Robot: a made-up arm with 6 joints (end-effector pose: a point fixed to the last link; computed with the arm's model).
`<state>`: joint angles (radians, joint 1 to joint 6).
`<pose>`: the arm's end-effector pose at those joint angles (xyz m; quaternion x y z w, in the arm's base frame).
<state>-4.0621 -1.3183 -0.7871 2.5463 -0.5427 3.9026</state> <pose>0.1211 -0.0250 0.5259 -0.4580 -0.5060 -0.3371 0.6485</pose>
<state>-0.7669 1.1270 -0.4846 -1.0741 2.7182 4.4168</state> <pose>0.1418 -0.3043 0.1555 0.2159 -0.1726 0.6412 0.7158</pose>
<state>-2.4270 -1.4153 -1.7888 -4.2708 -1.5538 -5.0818</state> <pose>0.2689 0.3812 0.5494 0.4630 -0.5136 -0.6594 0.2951</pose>
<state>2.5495 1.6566 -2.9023 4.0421 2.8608 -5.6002</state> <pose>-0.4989 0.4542 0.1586 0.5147 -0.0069 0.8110 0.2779</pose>
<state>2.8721 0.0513 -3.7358 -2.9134 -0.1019 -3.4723</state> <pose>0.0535 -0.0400 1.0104 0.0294 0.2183 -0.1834 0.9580</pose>
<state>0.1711 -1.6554 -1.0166 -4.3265 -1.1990 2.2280</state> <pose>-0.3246 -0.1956 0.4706 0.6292 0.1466 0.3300 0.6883</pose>
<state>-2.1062 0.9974 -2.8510 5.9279 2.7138 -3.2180</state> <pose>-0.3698 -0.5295 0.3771 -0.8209 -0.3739 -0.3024 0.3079</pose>
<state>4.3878 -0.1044 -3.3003 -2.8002 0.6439 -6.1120</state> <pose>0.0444 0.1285 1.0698 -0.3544 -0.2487 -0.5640 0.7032</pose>
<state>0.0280 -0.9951 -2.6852 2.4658 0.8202 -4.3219</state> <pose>-0.6254 -0.0025 0.8548 -0.5143 -0.2985 0.4366 0.6751</pose>
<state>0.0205 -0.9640 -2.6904 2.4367 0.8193 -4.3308</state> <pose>-0.6063 0.0030 0.8727 -0.5070 -0.2864 0.4273 0.6916</pose>
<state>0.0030 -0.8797 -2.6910 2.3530 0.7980 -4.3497</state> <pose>-0.5451 0.0130 0.9232 -0.4772 -0.2447 0.4079 0.7390</pose>
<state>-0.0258 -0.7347 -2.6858 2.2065 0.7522 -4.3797</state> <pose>-0.4275 0.0219 0.9980 -0.4219 -0.1639 0.3678 0.8123</pose>
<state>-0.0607 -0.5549 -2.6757 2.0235 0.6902 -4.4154</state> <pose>-0.2684 0.0199 1.0640 -0.3541 -0.0545 0.3025 0.8832</pose>
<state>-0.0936 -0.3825 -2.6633 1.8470 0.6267 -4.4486</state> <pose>-0.1095 0.0046 1.0974 -0.2935 0.0558 0.2251 0.9274</pose>
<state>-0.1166 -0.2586 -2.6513 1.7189 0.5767 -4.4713</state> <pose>0.0053 -0.0142 1.1031 -0.2532 0.1368 0.1623 0.9438</pose>
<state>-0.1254 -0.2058 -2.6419 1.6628 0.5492 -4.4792</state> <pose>0.0551 -0.0249 1.1006 -0.2344 0.1730 0.1347 0.9471</pose>
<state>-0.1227 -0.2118 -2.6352 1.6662 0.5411 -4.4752</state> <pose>0.0527 -0.0257 1.1003 -0.2301 0.1726 0.1391 0.9476</pose>
